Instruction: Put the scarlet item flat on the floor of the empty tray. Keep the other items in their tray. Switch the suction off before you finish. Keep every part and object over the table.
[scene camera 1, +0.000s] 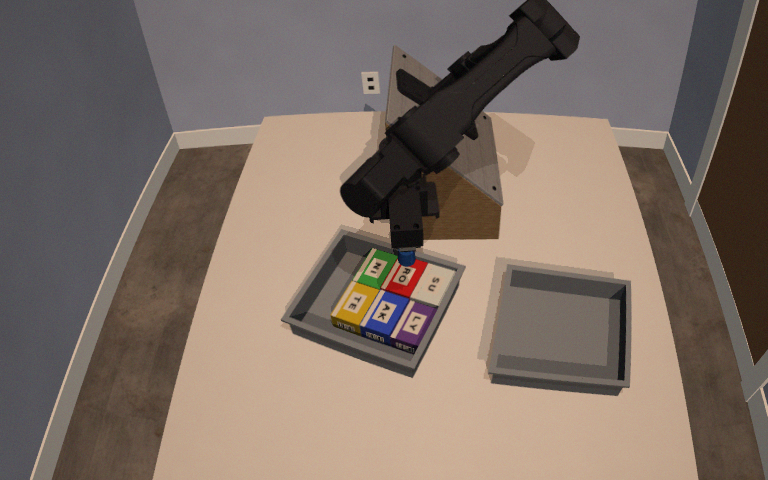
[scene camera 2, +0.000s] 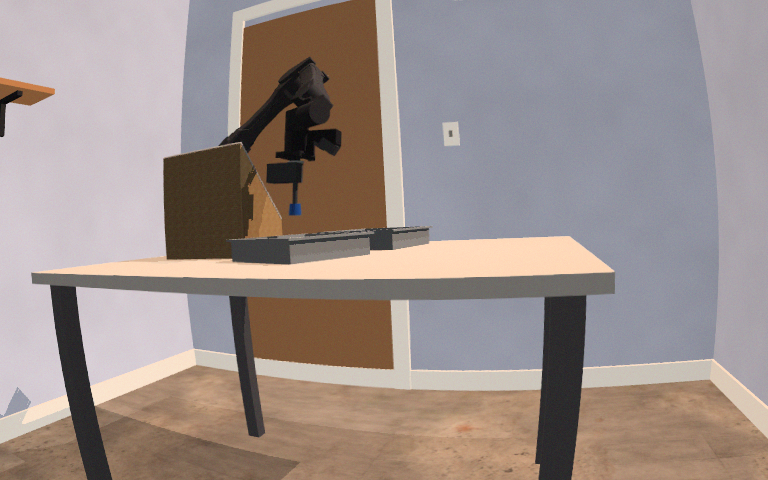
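Seen in the pictures: hand, tool point: (scene camera 1: 406, 259) (scene camera 2: 295, 215); arm's base, link origin: (scene camera 2: 213, 180).
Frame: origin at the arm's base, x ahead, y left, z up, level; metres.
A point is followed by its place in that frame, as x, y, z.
Observation:
The scarlet item, a red box marked RO (scene camera 1: 404, 276) {0.273, -0.085, -0.167}, lies in the back row of the grey item tray (scene camera 1: 351, 347) {0.419, -0.177, -0.161} (scene camera 2: 328, 249) {0.399, -0.196, -0.189}, between the green box marked NI (scene camera 1: 376, 268) {0.246, -0.134, -0.172} and the white box marked SU (scene camera 1: 434, 284) {0.296, -0.035, -0.167}. The front row holds the yellow TE box (scene camera 1: 355, 303) {0.321, -0.171, -0.172}, the blue AK box (scene camera 1: 385, 310) {0.341, -0.121, -0.171} and the purple LY box (scene camera 1: 415, 322) {0.368, -0.072, -0.174}. My blue suction cup (scene camera 1: 406, 258) (scene camera 2: 295, 210) points down and holds nothing. A gap shows between it and the tray rim in scene camera 2. The empty grey tray (scene camera 1: 557, 378) {0.515, 0.148, -0.160} (scene camera 2: 411, 237) {0.512, 0.152, -0.186} stands to the right in scene camera 1.
The wooden base block (scene camera 1: 467, 206) {0.158, 0.038, -0.121} (scene camera 2: 203, 203) {0.021, -0.087, -0.067} stands behind the item tray, with the black arm (scene camera 1: 436, 121) {0.335, -0.029, 0.204} (scene camera 2: 305, 113) {0.342, -0.151, 0.108} reaching over it. Both trays have raised walls and stand apart on the table (scene camera 1: 317, 424) {0.538, -0.239, -0.210} (scene camera 2: 481, 260) {0.704, -0.317, -0.210}. The table's side edges show in scene camera 1.

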